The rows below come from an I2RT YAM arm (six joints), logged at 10 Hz.
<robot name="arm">
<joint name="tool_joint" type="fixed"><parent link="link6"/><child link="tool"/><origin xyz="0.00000 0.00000 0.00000" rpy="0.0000 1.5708 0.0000"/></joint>
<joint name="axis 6" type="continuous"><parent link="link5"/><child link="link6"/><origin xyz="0.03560 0.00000 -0.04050"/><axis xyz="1 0 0"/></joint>
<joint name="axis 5" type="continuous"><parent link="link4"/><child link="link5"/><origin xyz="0.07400 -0.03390 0.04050"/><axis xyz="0 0 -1"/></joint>
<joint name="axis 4" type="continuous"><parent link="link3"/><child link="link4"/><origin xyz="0.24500 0.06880 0.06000"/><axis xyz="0 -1 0"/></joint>
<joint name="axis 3" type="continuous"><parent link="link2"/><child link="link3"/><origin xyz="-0.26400 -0.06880 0.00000"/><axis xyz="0 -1 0"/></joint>
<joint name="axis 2" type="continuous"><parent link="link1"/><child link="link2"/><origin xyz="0.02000 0.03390 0.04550"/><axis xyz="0 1 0"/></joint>
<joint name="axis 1" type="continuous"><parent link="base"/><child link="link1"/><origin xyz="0.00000 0.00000 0.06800"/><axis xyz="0 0 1"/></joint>
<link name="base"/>
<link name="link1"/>
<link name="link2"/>
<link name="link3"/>
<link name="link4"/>
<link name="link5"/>
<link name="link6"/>
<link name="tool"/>
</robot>
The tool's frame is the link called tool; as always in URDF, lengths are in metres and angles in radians. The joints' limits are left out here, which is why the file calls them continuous.
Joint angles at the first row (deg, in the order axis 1, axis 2, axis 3, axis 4, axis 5, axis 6):
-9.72 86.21 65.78 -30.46 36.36 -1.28
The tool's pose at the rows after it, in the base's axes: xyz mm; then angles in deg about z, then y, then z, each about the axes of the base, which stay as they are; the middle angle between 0 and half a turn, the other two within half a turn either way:
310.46 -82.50 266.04 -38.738 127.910 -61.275
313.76 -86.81 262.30 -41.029 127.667 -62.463
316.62 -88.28 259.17 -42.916 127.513 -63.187
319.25 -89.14 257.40 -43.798 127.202 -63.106
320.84 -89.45 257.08 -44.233 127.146 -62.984
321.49 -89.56 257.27 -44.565 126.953 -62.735
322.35 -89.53 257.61 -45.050 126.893 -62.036
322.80 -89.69 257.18 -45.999 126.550 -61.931
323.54 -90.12 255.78 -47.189 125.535 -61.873
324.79 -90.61 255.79 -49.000 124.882 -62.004
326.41 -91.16 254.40 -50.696 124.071 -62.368
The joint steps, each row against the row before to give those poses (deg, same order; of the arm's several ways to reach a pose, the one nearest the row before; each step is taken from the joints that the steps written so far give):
-1.31 0.62 0.00 0.90 0.98 -1.00
-0.59 1.11 0.20 0.81 0.53 -1.86
-0.11 0.88 0.15 0.50 0.48 -1.38
-0.04 0.56 0.04 0.92 0.11 -1.20
0.00 0.33 0.22 0.24 -0.05 -0.59
0.00 0.05 0.00 0.39 -0.04 -0.70
0.00 0.02 0.00 0.50 -0.42 -1.20
0.00 0.02 -0.20 0.64 0.14 -1.27
0.00 0.00 -0.65 1.75 0.54 -1.90
0.00 0.17 -0.03 0.81 0.46 -2.12
0.02 0.33 -0.21 1.18 0.72 -1.88

